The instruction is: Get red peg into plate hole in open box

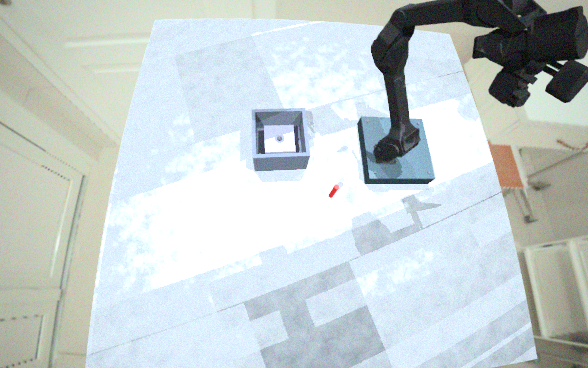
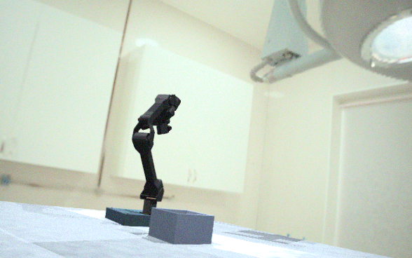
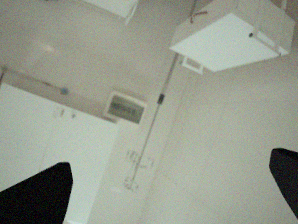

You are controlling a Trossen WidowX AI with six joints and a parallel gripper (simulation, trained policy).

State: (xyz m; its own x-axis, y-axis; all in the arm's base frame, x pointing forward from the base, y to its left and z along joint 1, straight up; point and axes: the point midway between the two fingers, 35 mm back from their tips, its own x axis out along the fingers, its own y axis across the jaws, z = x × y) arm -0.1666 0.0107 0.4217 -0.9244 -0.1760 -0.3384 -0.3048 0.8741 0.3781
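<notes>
Now: the red peg 42 cm below my gripper tip, 37 cm ahead of it and 12 cm to the left of it. From my gripper tip the other things lie so: light grey plate (53 cm ahead, 41 cm below, 4 cm to the right); grey box (53 cm ahead, 43 cm below, 4 cm to the right).
</notes>
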